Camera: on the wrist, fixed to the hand. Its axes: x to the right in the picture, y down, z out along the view.
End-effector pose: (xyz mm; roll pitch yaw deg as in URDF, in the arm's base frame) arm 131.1 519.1 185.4 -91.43 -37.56 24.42
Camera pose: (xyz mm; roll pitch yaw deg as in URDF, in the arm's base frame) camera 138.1 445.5 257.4 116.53 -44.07 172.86
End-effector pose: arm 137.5 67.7 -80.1 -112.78 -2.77 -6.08
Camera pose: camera 153.6 26.8 13.3 174.29 -46.09 91.90
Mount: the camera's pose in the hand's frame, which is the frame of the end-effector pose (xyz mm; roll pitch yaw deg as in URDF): 24.8 -70.0 -71.7 3.30 -20.66 -93.76
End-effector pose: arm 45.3 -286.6 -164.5 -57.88 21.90 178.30
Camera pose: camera 17.3 -187.8 -154.1 -57.90 -68.54 145.61
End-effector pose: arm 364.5 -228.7 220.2 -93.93 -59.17 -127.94
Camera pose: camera 343.5 -147.1 279.8 105.53 -24.35 24.89
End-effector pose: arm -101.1 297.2 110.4 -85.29 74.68 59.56
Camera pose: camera 0.0 316.8 103.4 -92.42 -18.22 76.39
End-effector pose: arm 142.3 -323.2 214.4 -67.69 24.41 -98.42
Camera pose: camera 44.8 -347.3 238.3 -83.93 -69.05 -102.92
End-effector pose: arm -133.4 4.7 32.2 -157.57 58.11 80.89
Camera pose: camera -155.7 101.5 60.3 -119.98 -3.90 171.28
